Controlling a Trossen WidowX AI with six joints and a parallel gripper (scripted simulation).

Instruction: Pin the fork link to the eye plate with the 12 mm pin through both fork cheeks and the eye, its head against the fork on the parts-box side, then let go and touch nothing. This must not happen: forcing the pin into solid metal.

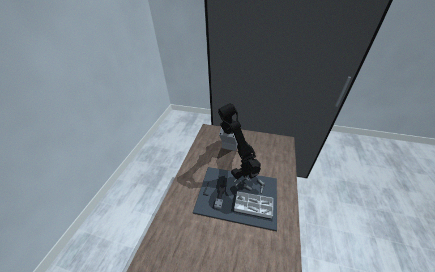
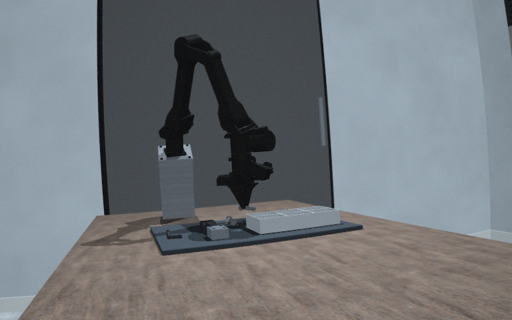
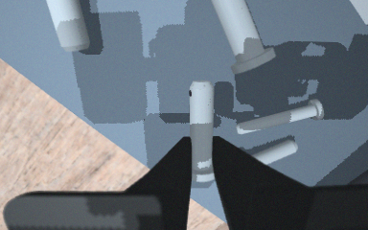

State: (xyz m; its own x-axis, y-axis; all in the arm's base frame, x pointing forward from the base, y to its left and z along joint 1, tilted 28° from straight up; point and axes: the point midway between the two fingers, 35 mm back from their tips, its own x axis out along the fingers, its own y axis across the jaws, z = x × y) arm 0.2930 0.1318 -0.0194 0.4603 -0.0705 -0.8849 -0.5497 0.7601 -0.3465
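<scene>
My hand is 30 mm above the pale grey pin, 10 mm to the right of it and 10 mm short of it. From my hand the other things lie so: dark eye plate 140 mm to the right, 120 mm ahead, 60 mm below; then dark mat 110 mm ahead, 70 mm below, 40 mm to the right; then white parts box 180 mm ahead, 60 mm to the left, 60 mm below.
</scene>
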